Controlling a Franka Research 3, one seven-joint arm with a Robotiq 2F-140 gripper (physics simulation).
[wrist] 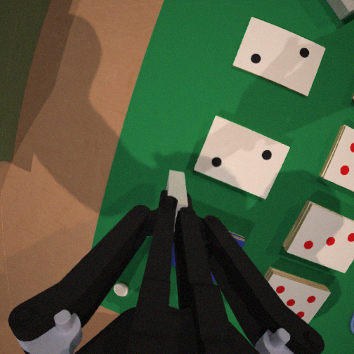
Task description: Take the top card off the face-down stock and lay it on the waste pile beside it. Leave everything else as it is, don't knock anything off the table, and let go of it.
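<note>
The face-down stock (pixel 240 240) shows as blue parts behind the fingers, low in the wrist view; the fingers hide most of it. Next to it, up and to the right, lies a white card (pixel 241 159) with two black dots. A like card (pixel 280 56) with two black dots lies further up. Which of them is the waste pile, I cannot tell for sure. My gripper (pixel 174 182) is shut with no card between its fingertips. The tips show left of the nearer black-dotted card, above the green mat (pixel 150 95). Their height is hard to tell.
Face-up piles with red dots (pixel 320 255) (pixel 337 170) (pixel 300 300) stand at the right. A small white disc (pixel 121 289) lies at the lower left. A grey block (pixel 343 7) shows at the top right, and a blue round thing (pixel 352 323) at the right edge.
</note>
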